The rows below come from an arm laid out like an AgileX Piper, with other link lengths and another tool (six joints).
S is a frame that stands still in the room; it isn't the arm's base.
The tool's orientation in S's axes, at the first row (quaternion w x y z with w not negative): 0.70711, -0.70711, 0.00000, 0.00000
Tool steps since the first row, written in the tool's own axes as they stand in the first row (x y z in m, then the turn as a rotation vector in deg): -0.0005, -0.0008, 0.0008, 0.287, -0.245, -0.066; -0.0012, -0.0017, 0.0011, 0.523, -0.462, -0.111; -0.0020, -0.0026, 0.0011, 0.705, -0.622, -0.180; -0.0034, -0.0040, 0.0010, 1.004, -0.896, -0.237; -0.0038, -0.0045, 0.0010, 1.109, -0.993, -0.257; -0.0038, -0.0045, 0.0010, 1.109, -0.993, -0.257; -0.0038, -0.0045, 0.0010, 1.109, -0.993, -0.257; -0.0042, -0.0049, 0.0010, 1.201, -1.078, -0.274; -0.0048, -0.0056, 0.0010, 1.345, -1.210, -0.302; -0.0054, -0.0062, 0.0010, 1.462, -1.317, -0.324; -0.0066, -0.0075, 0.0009, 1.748, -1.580, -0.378; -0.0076, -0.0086, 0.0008, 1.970, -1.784, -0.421; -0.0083, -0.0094, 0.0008, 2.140, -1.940, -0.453
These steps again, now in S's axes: -0.0005, 0.0008, 0.0008, 0.287, -0.066, 0.245; -0.0012, 0.0011, 0.0017, 0.523, -0.111, 0.462; -0.0020, 0.0011, 0.0026, 0.705, -0.180, 0.622; -0.0034, 0.0010, 0.0040, 1.004, -0.237, 0.896; -0.0038, 0.0010, 0.0045, 1.109, -0.257, 0.993; -0.0038, 0.0010, 0.0045, 1.109, -0.257, 0.993; -0.0038, 0.0010, 0.0045, 1.109, -0.257, 0.993; -0.0042, 0.0010, 0.0049, 1.201, -0.274, 1.078; -0.0048, 0.0010, 0.0056, 1.345, -0.302, 1.210; -0.0054, 0.0010, 0.0062, 1.462, -0.324, 1.317; -0.0066, 0.0009, 0.0075, 1.748, -0.378, 1.580; -0.0076, 0.0008, 0.0086, 1.970, -0.421, 1.784; -0.0083, 0.0008, 0.0094, 2.140, -0.453, 1.940
